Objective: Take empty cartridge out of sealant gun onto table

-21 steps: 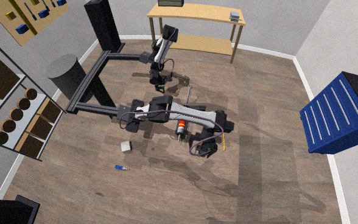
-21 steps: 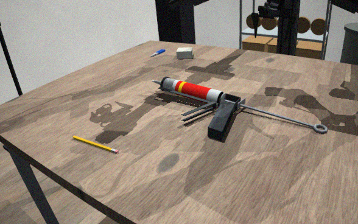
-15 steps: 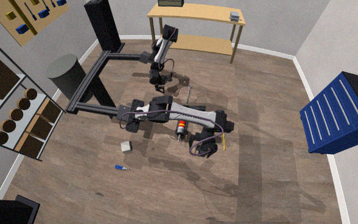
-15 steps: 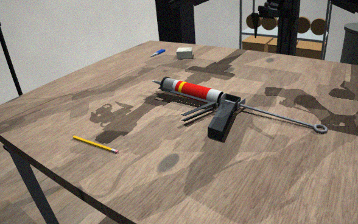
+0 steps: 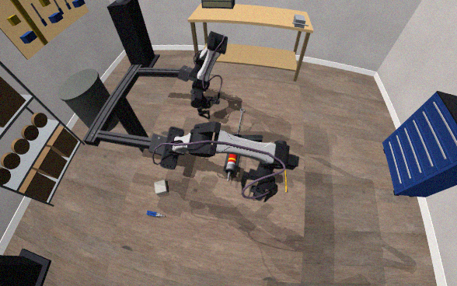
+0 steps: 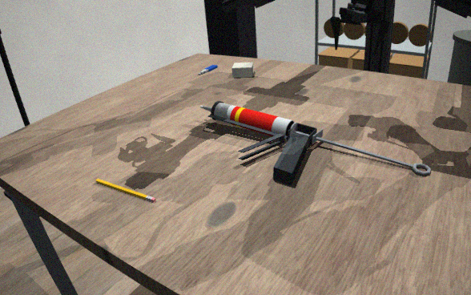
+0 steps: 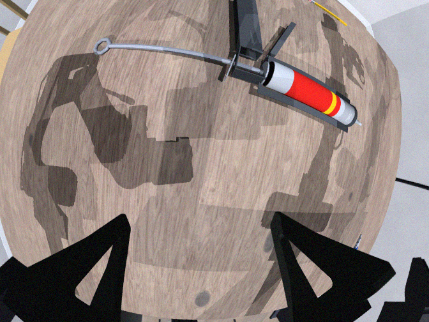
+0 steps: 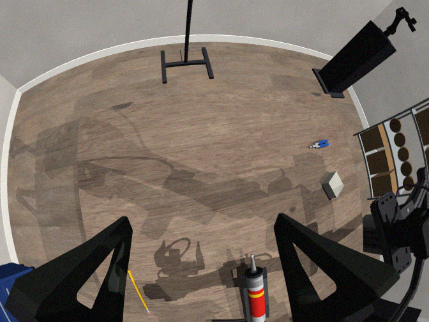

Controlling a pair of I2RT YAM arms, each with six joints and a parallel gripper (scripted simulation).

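Now: the cartridge 35 cm below my right hand, 32 cm to the left of it and 12 cm behind it. The rest, counted from my right hand: blue-handled tool 51 cm behind, 37 cm below, 8 cm to the right; dark sealant gun 50 cm to the left, 36 cm below, 8 cm behind; yellow pencil 37 cm below, 24 cm to the left, 22 cm ahead.
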